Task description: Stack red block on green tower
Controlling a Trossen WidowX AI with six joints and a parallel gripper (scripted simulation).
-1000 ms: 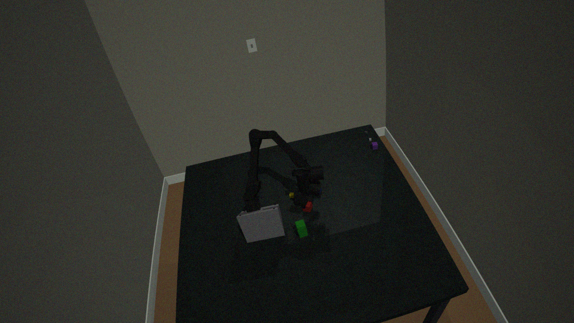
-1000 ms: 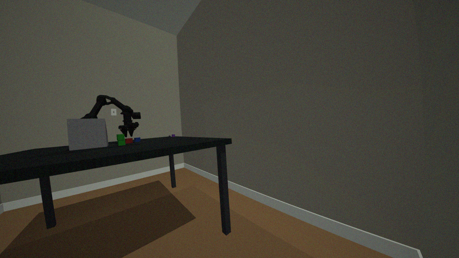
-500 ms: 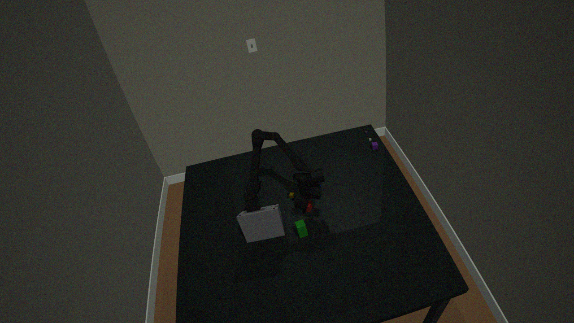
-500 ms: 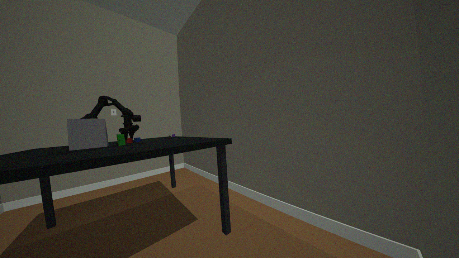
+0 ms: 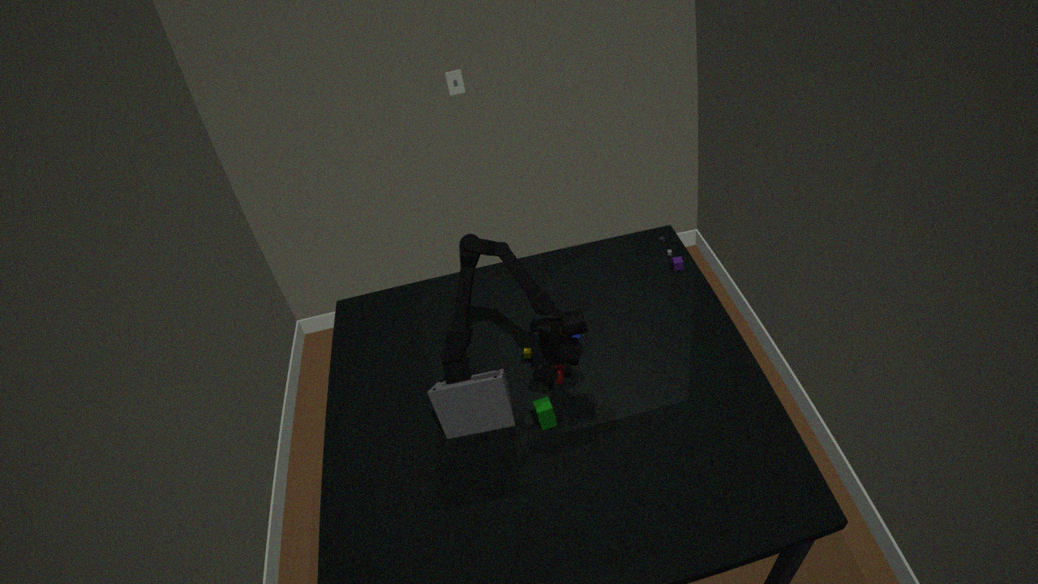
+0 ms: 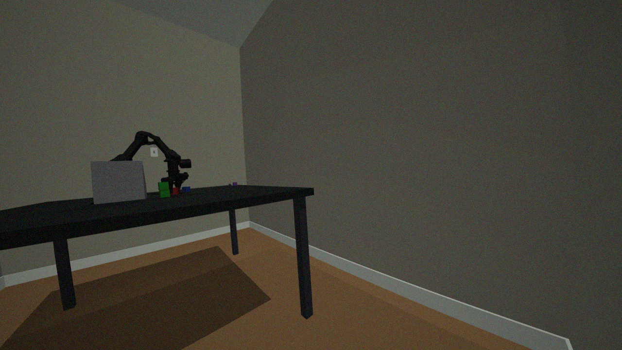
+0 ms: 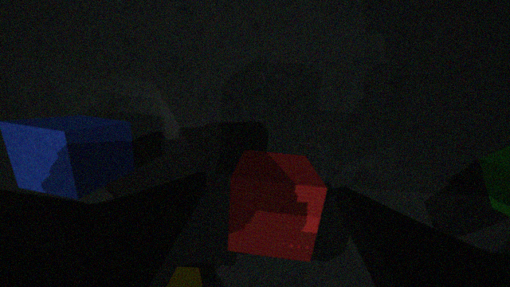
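My gripper tip is 10 mm below the red block. Also, from my gripper tip: blue block (100 mm to the left, 80 mm ahead, 10 mm above); then small yellow block (120 mm to the left, 50 mm behind); then purple block (540 mm ahead, 300 mm to the left, 10 mm above).
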